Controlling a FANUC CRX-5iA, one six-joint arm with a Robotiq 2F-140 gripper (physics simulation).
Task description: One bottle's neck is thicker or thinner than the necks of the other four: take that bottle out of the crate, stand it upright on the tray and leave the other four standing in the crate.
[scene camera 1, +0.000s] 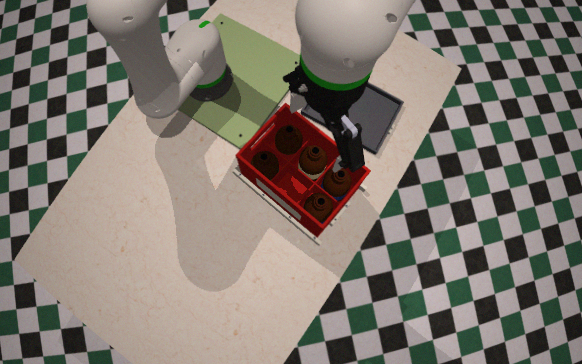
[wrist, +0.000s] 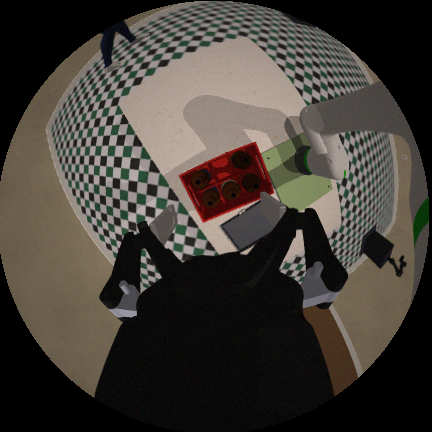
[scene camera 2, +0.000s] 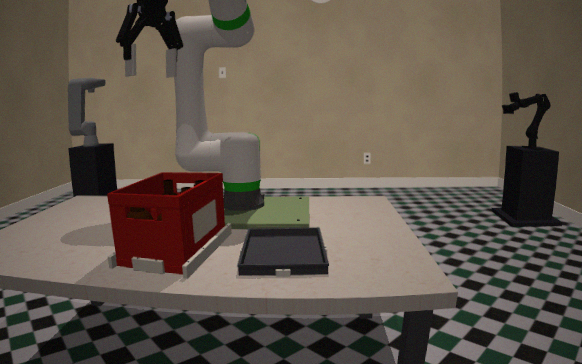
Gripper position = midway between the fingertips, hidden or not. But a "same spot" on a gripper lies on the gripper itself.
Scene:
The gripper shows in scene camera 1, in the wrist view and in scene camera 2 (152, 76). One and the same spot on the gripper: (wrist: 324, 276) is (scene camera 1: 298, 72). One and the same spot on a dark tray: (scene camera 1: 374, 111) is (scene camera 2: 295, 261).

